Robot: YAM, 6 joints.
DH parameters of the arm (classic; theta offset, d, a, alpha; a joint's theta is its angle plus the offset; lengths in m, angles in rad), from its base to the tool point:
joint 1: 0 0.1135 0.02 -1.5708
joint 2: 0 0 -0.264 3.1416
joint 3: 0.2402 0 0.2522 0
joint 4: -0.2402 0 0.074 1.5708
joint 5: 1.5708 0 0 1.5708
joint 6: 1.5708 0.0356 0 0
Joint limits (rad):
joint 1: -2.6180..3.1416
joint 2: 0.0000..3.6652
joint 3: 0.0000..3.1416
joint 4: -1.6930..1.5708
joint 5: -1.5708..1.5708
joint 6: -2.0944..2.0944
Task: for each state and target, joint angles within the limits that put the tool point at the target. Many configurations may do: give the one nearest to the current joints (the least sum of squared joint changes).
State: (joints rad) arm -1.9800 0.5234 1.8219 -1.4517 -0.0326 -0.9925
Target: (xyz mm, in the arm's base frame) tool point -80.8 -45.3 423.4
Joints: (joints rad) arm -2.5613 0.8817 1.4823 -1.4489 0.1812 -0.9925
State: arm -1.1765 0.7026 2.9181 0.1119 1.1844 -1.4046
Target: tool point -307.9 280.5 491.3
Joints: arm -0.8236 0.4693 2.5499 -0.1518 1.4331 -1.4046
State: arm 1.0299 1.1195 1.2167 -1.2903 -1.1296 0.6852
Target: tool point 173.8 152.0 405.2
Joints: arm 0.5805 1.2887 1.4975 -1.1230 -1.1034 0.6852
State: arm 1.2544 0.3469 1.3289 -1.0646 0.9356 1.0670
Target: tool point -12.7 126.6 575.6
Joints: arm 1.8605 1.0709 1.8487 -0.6199 0.7395 1.0670
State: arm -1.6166 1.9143 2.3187 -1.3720 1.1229 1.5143
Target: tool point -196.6 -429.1 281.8
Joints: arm -1.9328 2.3053 2.2953 -1.2387 1.1110 1.5143
